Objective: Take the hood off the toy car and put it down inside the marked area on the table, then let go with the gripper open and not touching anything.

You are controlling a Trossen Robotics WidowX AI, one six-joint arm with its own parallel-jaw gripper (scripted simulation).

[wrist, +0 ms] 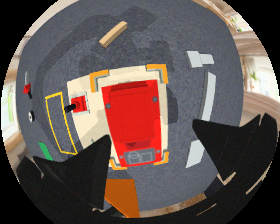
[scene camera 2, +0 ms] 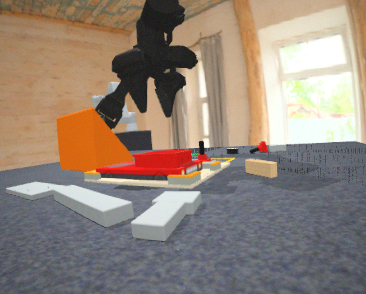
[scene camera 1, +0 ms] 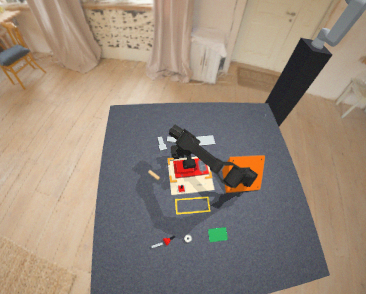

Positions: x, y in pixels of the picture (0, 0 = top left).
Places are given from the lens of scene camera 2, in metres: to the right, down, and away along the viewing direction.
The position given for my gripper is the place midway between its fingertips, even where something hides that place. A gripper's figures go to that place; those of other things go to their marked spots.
my gripper [scene camera 2: 157, 115]: -0.05, -0.06, 0.42
red hood [scene camera 2: 170, 158]: -0.02, 0.02, 0.39
